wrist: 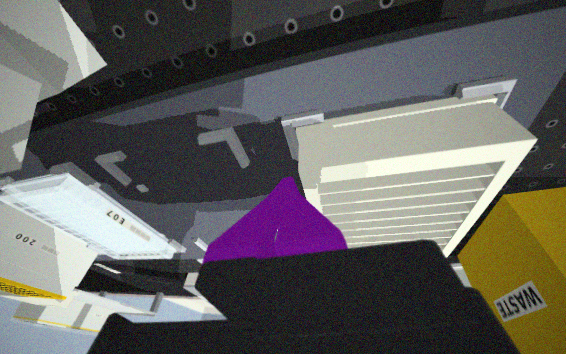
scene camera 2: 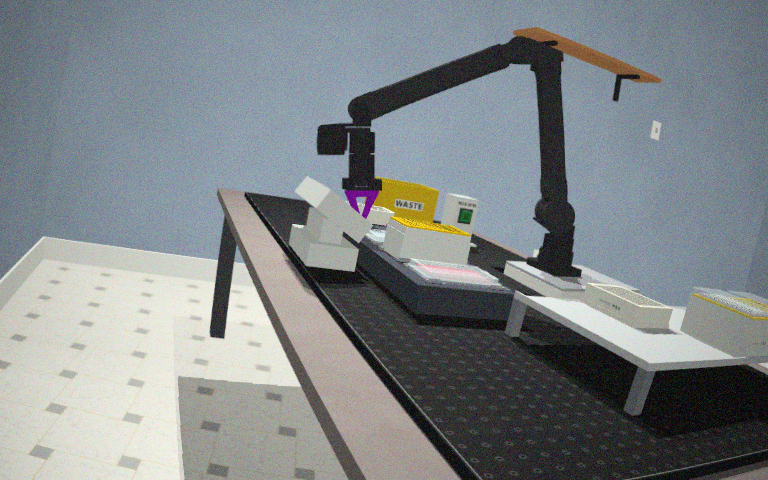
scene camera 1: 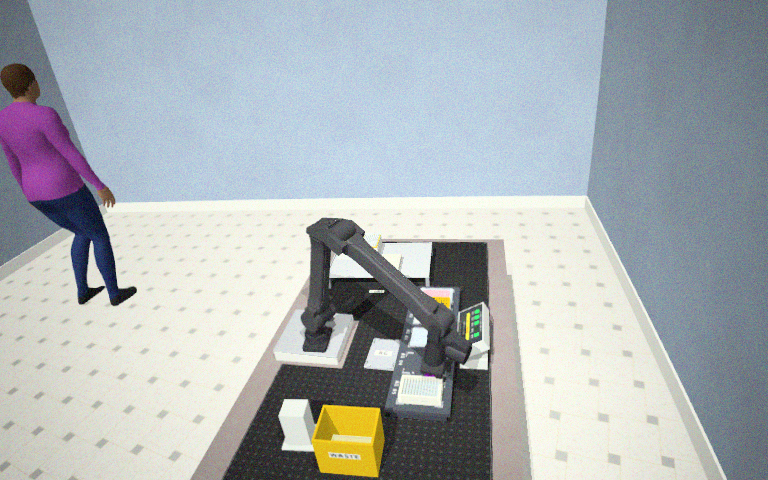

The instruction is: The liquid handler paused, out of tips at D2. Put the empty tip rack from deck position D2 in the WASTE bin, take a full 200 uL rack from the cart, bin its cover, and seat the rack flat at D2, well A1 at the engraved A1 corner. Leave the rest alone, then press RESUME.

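Frame: origin at the arm's base, x ahead, y up, z right, level; millimetres.
Seen in the pictures: gripper, between the fingertips: [wrist: 289, 184] [scene camera 1: 429, 380]; arm's base, origin of its link: [scene camera 2: 553, 270] [scene camera 1: 317, 340].
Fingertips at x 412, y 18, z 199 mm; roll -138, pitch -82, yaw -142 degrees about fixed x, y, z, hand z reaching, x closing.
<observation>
Pixels of each thing's top centre, then the offset from my fingertips to it. "pt": a spot on its surface instead.
- cream ribbed tray, centre of its top: [wrist: 389, 235] [scene camera 2: 364, 206] [scene camera 1: 420, 386] dx -24, dy +31, dz +55 mm
- clear plate, centre of its top: [wrist: 95, 233] [scene camera 1: 429, 335] dx -5, dy +14, dz -192 mm
- cream piece, centre of its top: [scene camera 1: 351, 449] dx -206, dy -17, dz +245 mm
- yellow WASTE bin, centre of its top: [scene camera 2: 404, 183] [scene camera 1: 346, 424] dx -206, dy +87, dz +245 mm
- yellow-topped rack, centre of its top: [scene camera 2: 430, 225] [scene camera 1: 432, 303] dx +4, dy +60, dz -316 mm
- yellow-edged box, centre of its top: [scene camera 2: 735, 303] [wrist: 40, 323] [scene camera 1: 370, 240] dx -291, dy +77, dz -781 mm
- cream rack, centre of its top: [scene camera 2: 629, 295] [wrist: 33, 301] [scene camera 1: 390, 261] dx -186, dy +44, dz -644 mm
- cart, centre of its top: [scene camera 2: 675, 325] [scene camera 1: 380, 258] dx -239, dy +18, dz -712 mm
- green button, a spot on its surface: [scene camera 2: 464, 215] pt dx -362, dy +35, dz +156 mm
- screen unit, a spot on its surface: [scene camera 2: 328, 226] pt dx +163, dy +23, dz -240 mm
- pink plate, centre of its top: [scene camera 2: 455, 269] [scene camera 1: 435, 293] dx +13, dy +14, dz -440 mm
- flat white labelled piece, a spot on its surface: [scene camera 1: 381, 354] pt dx -174, dy -40, dz -154 mm
My gripper [scene camera 1: 431, 374] [scene camera 2: 364, 215] [wrist: 289, 184] is shut and empty, its purple fingertips over the deck beside a cream ribbed tray [scene camera 1: 420, 390] [wrist: 410, 150]. In the wrist view, a bare deck position with corner brackets lies between this tray and a clear plate [wrist: 115, 220] marked E07; I cannot read the position labels. A cream piece [scene camera 1: 351, 439] shows inside the yellow WASTE bin [scene camera 1: 348, 457] [scene camera 2: 408, 198] [wrist: 510, 265]. A yellow-topped rack [scene camera 2: 428, 240] stands on the deck [scene camera 2: 390, 277]. A yellow-edged box [scene camera 2: 724, 322] and a cream rack [scene camera 2: 627, 305] stand on the cart [scene camera 2: 611, 339]. The green button [scene camera 2: 464, 215] is on a white post.
The screen unit [scene camera 1: 474, 328] [scene camera 2: 328, 226] stands beside the deck, close to the gripper. A pink plate [scene camera 2: 453, 272] sits at the deck's end. A flat white labelled piece [scene camera 1: 381, 354] lies between the arm's base and the deck. A person [scene camera 1: 48, 152] stands at the left.
</observation>
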